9 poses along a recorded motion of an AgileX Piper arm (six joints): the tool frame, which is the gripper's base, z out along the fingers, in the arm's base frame.
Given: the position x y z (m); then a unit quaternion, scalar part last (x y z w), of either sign.
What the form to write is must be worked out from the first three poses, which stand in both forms.
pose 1, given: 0.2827 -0.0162 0.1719 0.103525 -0.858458 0.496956 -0.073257
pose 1, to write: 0.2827 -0.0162 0.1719 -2.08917 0.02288 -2.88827
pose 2, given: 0.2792 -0.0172 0.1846 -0.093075 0.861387 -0.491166 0.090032
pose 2, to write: 0.2792 -0.0172 0.1846 -2.09708 0.06372 -2.88964
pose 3, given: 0.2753 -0.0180 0.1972 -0.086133 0.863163 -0.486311 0.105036
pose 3, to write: 0.2753 -0.0180 0.1972 -2.10291 0.09771 -2.88679
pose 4, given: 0.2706 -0.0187 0.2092 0.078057 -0.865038 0.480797 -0.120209
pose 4, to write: 0.2706 -0.0187 0.2092 -2.10985 0.13331 -2.88594
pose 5, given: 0.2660 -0.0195 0.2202 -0.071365 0.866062 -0.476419 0.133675
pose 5, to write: 0.2660 -0.0195 0.2202 -2.11446 0.16428 -2.88436
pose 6, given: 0.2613 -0.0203 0.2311 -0.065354 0.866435 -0.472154 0.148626
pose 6, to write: 0.2613 -0.0203 0.2311 -2.11768 0.19711 -2.88001
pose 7, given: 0.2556 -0.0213 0.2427 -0.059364 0.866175 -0.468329 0.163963
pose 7, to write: 0.2556 -0.0213 0.2427 -2.11923 0.23047 -2.87507
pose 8, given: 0.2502 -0.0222 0.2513 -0.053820 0.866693 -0.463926 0.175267
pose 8, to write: 0.2502 -0.0222 0.2513 -2.12389 0.25668 -2.87382
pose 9, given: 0.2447 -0.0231 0.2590 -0.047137 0.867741 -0.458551 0.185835
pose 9, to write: 0.2447 -0.0231 0.2590 -2.13122 0.28305 -2.87579
